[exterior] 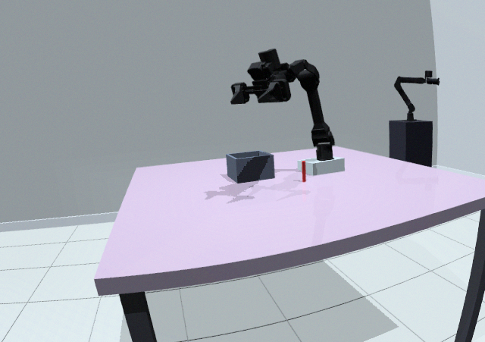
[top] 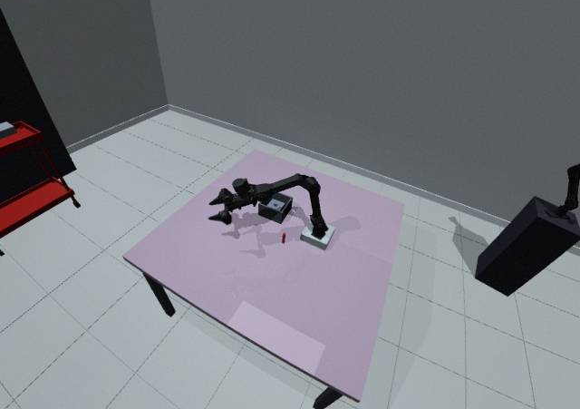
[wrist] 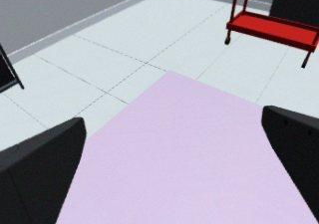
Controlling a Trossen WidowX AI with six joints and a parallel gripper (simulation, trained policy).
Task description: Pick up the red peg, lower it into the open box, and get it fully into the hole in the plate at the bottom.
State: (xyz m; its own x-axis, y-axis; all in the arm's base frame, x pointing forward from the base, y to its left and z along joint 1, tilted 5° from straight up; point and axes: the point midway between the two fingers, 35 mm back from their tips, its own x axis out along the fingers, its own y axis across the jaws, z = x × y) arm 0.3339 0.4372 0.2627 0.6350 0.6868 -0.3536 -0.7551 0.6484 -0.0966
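The red peg is 300 mm to the right of my gripper tip, 270 mm below it and 230 mm behind it. The rest, counted from my gripper tip: pale plate (460 mm to the right, 270 mm below, 40 mm behind); dark box (460 mm to the right, 290 mm below, 40 mm behind).
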